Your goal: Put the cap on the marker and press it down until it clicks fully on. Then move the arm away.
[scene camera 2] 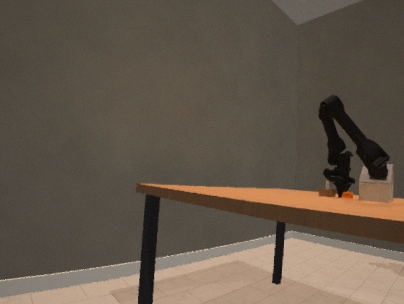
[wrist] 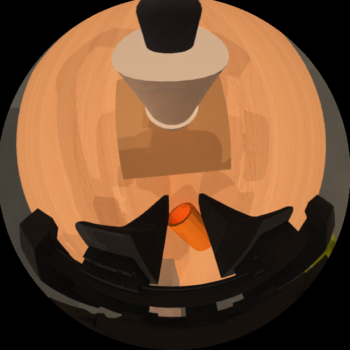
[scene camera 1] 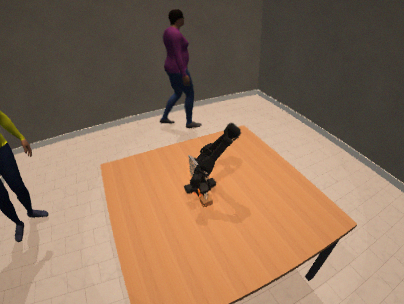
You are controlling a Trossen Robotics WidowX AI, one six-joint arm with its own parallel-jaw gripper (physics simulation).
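An orange hollow cap lies on its side on the table, slanted, its open end toward the block. My gripper points down at table height and is shut on the cap, with a black finger against each side of it in the wrist view. The marker stands upright, pale with a black tip, in a brown block just in front of the fingers. The marker is hard to make out in scene camera 1.
A wooden table bears everything. A light grey box stands near the arm's base; part of it shows beyond the fingers in the wrist view. Two people are on the floor around the table.
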